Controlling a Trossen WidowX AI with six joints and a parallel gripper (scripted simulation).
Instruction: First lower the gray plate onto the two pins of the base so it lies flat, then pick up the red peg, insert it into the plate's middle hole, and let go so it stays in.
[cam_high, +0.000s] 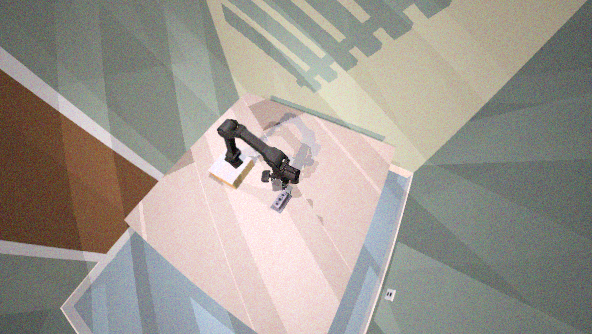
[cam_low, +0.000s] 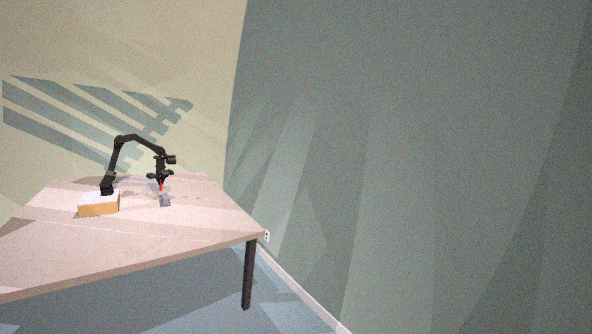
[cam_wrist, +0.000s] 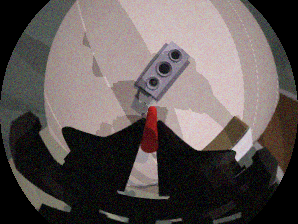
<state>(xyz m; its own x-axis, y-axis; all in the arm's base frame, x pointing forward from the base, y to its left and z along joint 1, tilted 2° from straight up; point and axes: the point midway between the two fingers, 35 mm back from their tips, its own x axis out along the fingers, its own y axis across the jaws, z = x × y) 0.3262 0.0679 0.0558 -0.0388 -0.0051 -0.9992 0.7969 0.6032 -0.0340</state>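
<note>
Now: the gray plate 70 mm below my gripper tip, 60 mm to the right of it and 30 mm ahead of it. Also, from my gripper tip: red peg right at my gripper tip.
</note>
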